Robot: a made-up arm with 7 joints. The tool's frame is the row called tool.
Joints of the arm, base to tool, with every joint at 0 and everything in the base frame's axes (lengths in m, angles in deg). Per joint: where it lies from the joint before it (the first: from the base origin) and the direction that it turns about. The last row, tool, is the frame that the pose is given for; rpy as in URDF.
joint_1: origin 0 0 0.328 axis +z
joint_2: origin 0 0 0 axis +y
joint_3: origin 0 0 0.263 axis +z
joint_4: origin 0.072 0 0 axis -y
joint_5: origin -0.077 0 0.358 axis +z
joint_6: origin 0 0 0 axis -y
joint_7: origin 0.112 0 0 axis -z
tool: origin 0 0 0 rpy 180 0 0
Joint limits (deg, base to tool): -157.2..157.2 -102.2..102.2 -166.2..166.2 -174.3..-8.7 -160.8..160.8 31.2..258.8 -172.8..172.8
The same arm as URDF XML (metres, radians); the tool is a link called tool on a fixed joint. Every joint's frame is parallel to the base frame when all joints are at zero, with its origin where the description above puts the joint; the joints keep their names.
<robot name="arm">
<joint name="tool_joint" type="fixed"><parent link="link7"/><child link="tool"/><origin xyz="0.0000 0.0000 0.0000" rpy="3.1416 0.0000 0.0000"/></joint>
<joint name="joint_7" type="revolute"><parent link="link6"/><child link="link7"/><origin xyz="0.1120 0.0000 0.0000"/><axis xyz="0 0 -1"/><limit lower="-3.0159" upper="3.0159"/></joint>
<joint name="joint_6" type="revolute"><parent link="link5"/><child link="link6"/><origin xyz="0.0000 0.0000 0.0000"/><axis xyz="0 -1 0"/><limit lower="0.5445" upper="4.5169"/></joint>
<joint name="joint_5" type="revolute"><parent link="link4"/><child link="link5"/><origin xyz="-0.0770 0.0000 0.3580"/><axis xyz="0 0 1"/><limit lower="-2.8065" upper="2.8065"/></joint>
<joint name="joint_4" type="revolute"><parent link="link3"/><child link="link4"/><origin xyz="0.0720 0.0000 0.0000"/><axis xyz="0 -1 0"/><limit lower="-3.0421" upper="-0.1518"/></joint>
<joint name="joint_3" type="revolute"><parent link="link2"/><child link="link3"/><origin xyz="0.0000 0.0000 0.2630"/><axis xyz="0 0 1"/><limit lower="-2.9007" upper="2.9007"/></joint>
<joint name="joint_2" type="revolute"><parent link="link1"/><child link="link2"/><origin xyz="0.0000 0.0000 0.0000"/><axis xyz="0 1 0"/><limit lower="-1.7837" upper="1.7837"/></joint>
<joint name="joint_1" type="revolute"><parent link="base"/><child link="link1"/><origin xyz="0.0000 0.0000 0.3280"/><axis xyz="0 0 1"/><limit lower="-2.7437" upper="2.7437"/></joint>
<link name="base"/>
<link name="link1"/>
<link name="link2"/>
<link name="link3"/>
<link name="link4"/>
<link name="link5"/>
<link name="link6"/>
<link name="link7"/>
<link name="tool"/>
</robot>

